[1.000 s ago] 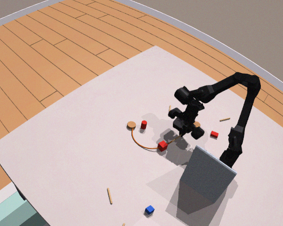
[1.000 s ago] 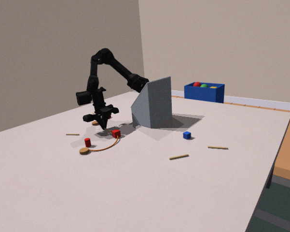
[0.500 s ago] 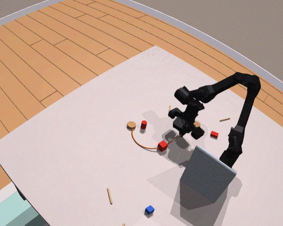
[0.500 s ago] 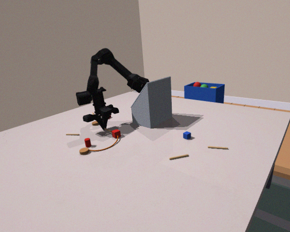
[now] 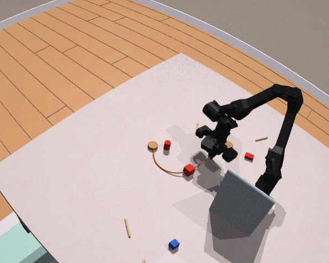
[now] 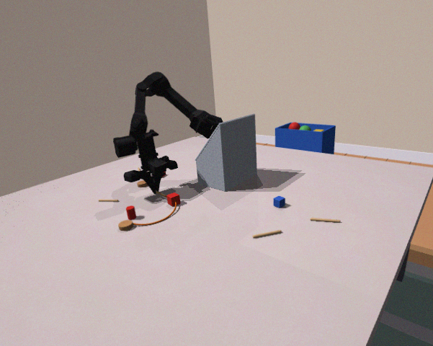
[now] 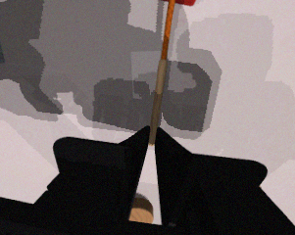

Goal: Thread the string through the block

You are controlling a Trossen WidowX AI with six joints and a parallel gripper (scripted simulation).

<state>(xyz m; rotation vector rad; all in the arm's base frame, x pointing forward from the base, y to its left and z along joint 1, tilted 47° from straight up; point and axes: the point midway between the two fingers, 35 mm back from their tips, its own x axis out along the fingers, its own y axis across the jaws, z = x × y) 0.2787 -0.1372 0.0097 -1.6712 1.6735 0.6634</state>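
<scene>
Now: the thin wooden stick 40 mm to the left of my gripper tip and 10 mm above it. The rest, counted from my gripper tip: flat red piece (120 mm behind, 130 mm to the right, 10 mm above); red cylinder (160 mm ahead, 90 mm to the left, 20 mm above); blue cube (160 mm behind, 410 mm to the left, 10 mm above).
</scene>
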